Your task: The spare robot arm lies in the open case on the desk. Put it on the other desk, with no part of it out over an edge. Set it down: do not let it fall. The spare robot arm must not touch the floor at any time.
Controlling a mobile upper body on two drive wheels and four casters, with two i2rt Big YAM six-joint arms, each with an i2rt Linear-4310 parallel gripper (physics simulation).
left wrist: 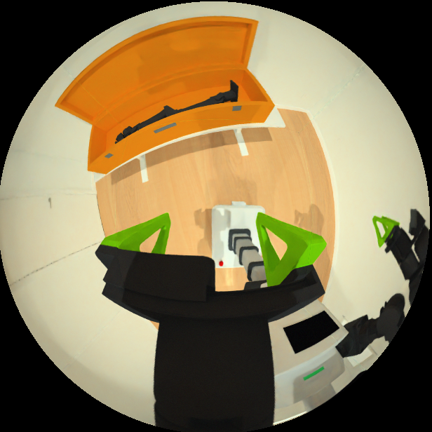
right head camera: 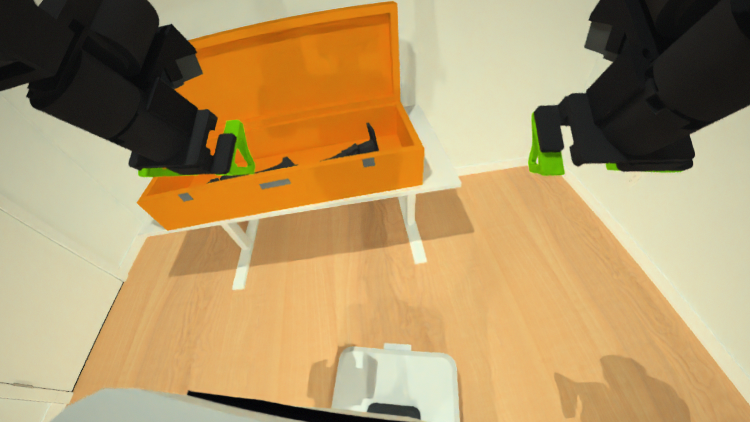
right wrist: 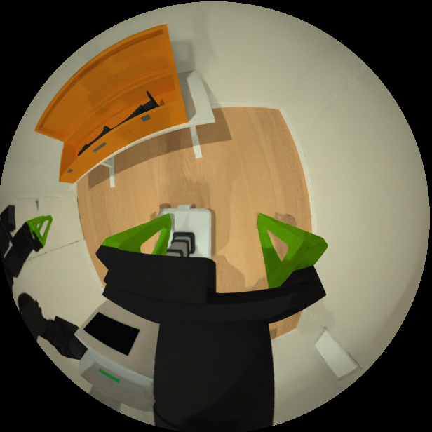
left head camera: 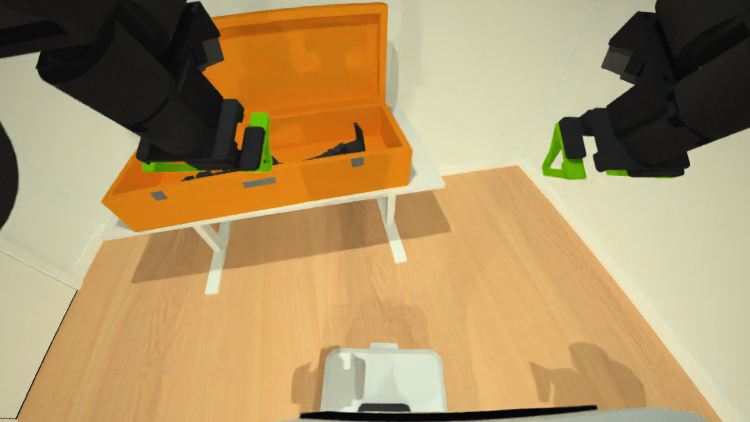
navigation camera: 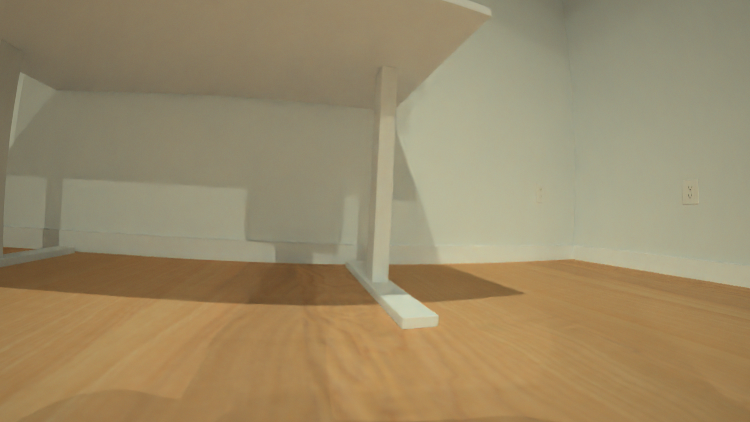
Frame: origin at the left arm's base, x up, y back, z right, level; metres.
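Where they show: left gripper, fingertip midpoint: (right head camera: 225, 170) (left head camera: 236, 166); right gripper, fingertip midpoint: (right head camera: 568, 165) (left head camera: 575, 170).
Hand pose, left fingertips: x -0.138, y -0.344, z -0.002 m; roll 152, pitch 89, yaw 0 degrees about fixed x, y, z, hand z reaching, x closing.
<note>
Things, the pixels of their centre, and the offset from my left fingertips. "*": a spot on its surface instead. Level surfaces: height alone.
- open orange case, surface spot: (right head camera: 314, 192) * dx -0.488, dy -0.436, dz -0.119 m
- white desk, its level: dx -0.552 m
- desk's right leg, surface spot: (navigation camera: 384, 173) * dx -0.924, dy -0.862, dz +0.277 m
- wooden floor, its level: dx -1.272 m
The black spare robot arm (left head camera: 343, 149) (right head camera: 359, 149) (left wrist: 190, 107) (right wrist: 125, 117) lies lengthwise in the open orange case (left head camera: 293, 198) (right head camera: 314, 192) (left wrist: 200, 124) (right wrist: 170, 118); the front wall hides part of it in the head views. The case stands on a white desk (left head camera: 427, 167) (right head camera: 443, 169) (left wrist: 277, 119) (right wrist: 200, 102). My left gripper (left head camera: 207, 167) (right head camera: 194, 174) (left wrist: 212, 217) is open and empty, apart from the case, overlapping it in the head views. My right gripper (left head camera: 603, 174) (right head camera: 590, 170) (right wrist: 213, 218) is open and empty, right of the case. The other desk cannot be made out with certainty.
The desk's right leg (navigation camera: 384, 173) and its foot (navigation camera: 419, 319) stand on the wooden floor (left head camera: 325, 283). My white base (left head camera: 403, 380) (right head camera: 419, 377) is in front of the desk. Walls rise behind and at both sides. A white flat surface (right wrist: 337, 352) shows at the right wrist view's lower right.
</note>
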